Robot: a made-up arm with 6 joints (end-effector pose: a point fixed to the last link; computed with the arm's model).
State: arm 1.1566 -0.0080 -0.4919 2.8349 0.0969 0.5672
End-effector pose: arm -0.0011 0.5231 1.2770 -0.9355 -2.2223 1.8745
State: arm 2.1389 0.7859 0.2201 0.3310 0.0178 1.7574
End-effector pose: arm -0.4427 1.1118 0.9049 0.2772 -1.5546 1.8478
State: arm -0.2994 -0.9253 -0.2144 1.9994 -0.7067 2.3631
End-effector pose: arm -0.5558 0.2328 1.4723 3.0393 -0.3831 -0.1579
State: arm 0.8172 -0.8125 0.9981 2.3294 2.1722 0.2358
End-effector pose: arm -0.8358 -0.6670 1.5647 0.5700 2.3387 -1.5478
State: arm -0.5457 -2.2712 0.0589 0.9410 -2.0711 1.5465
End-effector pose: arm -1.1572 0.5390 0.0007 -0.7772 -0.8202 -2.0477
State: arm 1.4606 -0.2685 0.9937 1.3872 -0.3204 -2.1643
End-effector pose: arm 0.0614 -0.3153 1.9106 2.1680 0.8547 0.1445
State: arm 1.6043 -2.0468 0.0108 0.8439 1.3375 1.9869
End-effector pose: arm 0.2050 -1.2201 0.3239 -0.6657 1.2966 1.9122
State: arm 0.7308 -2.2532 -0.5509 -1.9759 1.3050 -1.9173
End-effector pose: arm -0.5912 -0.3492 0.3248 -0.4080 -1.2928 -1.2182
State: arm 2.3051 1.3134 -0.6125 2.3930 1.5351 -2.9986
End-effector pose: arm -0.7094 0.6480 0.1246 -2.5124 0.3048 -0.4034
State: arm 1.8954 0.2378 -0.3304 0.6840 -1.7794 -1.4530
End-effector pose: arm -0.0526 0.7356 1.2538 -0.4439 -0.3673 -1.1382
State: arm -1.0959 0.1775 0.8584 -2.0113 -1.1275 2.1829
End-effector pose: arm 0.3524 -0.5079 1.5981 0.2504 -1.5388 -0.5571
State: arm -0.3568 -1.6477 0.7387 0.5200 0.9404 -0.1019
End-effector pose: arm -1.4649 0.3091 0.6131 -0.5046 2.4909 -1.0099
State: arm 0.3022 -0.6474 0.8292 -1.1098 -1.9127 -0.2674
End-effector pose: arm -0.3508 -0.1975 1.6766 0.4972 0.4908 -0.0954
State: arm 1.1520 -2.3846 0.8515 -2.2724 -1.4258 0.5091
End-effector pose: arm -0.6331 -1.0128 -0.2334 0.7279 -1.5579 2.4928
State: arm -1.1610 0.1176 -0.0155 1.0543 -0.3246 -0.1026
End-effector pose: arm 0.0683 -0.5980 1.5310 -0.7805 -0.4270 -2.1393
